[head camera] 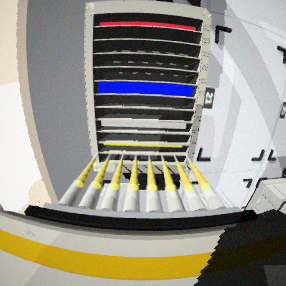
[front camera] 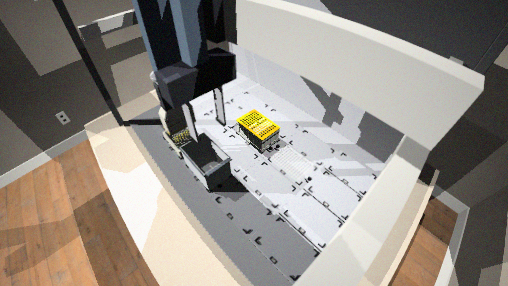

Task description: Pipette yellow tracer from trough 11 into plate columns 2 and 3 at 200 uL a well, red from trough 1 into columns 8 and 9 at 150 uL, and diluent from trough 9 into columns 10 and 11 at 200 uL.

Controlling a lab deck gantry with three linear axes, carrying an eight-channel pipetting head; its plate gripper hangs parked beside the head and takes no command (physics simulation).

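Observation:
The trough reservoir fills the upper middle of the head view. Red lies in trough 1, blue in trough 6, pale diluent in trough 9 and a thin yellow strip in trough 11. Eight tips on the head hold yellow liquid in their lower parts. Their ends overlap the reservoir's near end, close to the yellow strip; their height is hard to tell. The clear plate lies on the deck. The parked plate gripper is open and empty, its two paddles apart.
The yellow tip rack stands behind the plate, towards the back of the deck. A deep grey bin stands in front of the head, beside the reservoir. A thick pale frame beam crosses the right side of the front view.

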